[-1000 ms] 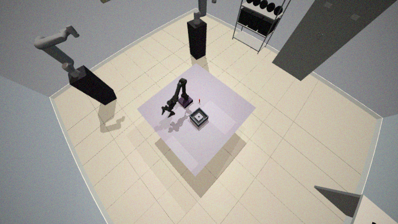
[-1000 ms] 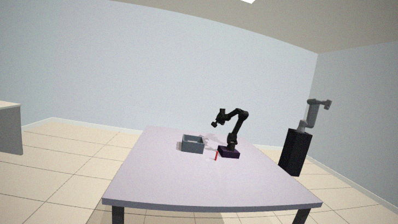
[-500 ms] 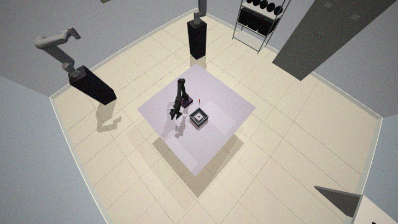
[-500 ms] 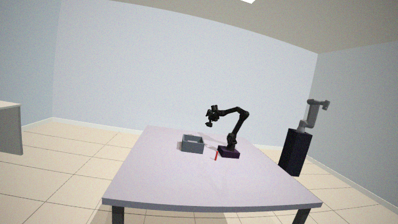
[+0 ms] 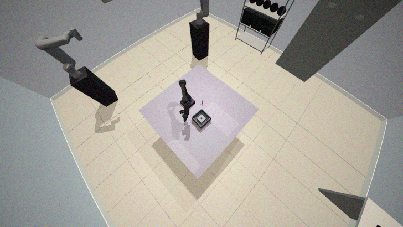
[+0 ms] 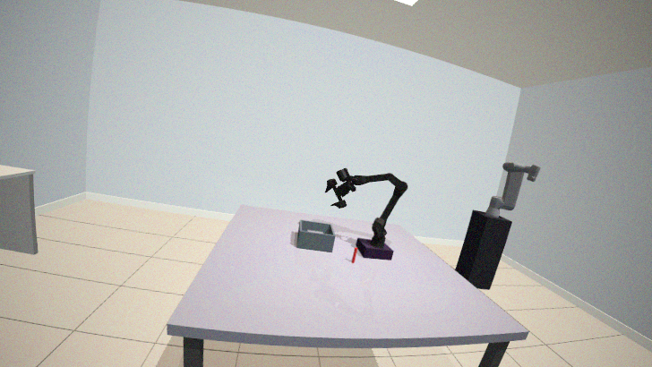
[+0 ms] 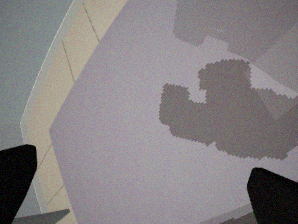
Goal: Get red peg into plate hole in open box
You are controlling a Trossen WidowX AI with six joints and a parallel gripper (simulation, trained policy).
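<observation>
My gripper tip is 170 mm past the red peg, 370 mm to the right of it and 180 mm above it. Also, from my gripper tip: grey box (40 mm ahead, 210 mm to the left, 200 mm below).
</observation>
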